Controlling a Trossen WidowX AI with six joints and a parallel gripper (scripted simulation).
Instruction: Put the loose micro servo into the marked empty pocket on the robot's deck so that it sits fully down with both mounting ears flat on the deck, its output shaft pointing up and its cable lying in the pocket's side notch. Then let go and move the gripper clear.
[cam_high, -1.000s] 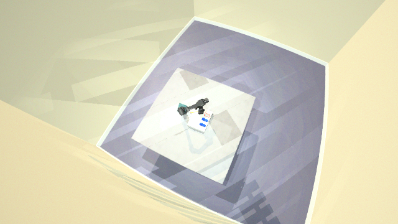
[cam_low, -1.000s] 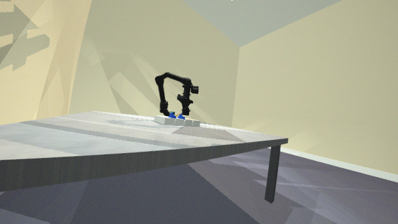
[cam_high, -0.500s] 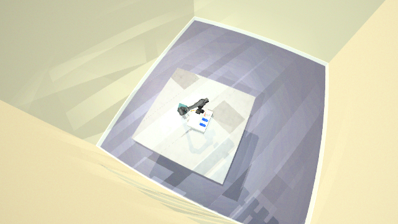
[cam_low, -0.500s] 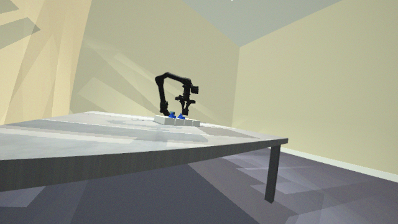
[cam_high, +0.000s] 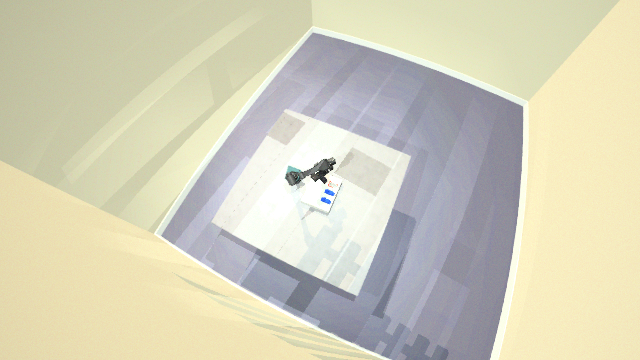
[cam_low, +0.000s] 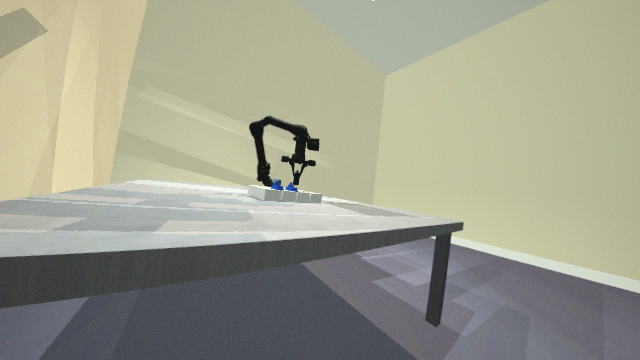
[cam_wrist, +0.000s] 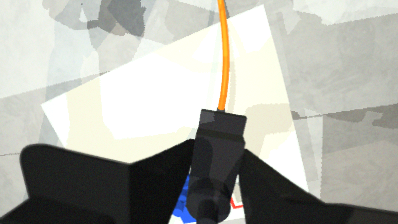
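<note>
Now: the deck 8 cm to the right of my gripper tip and 10 cm below it.
</note>
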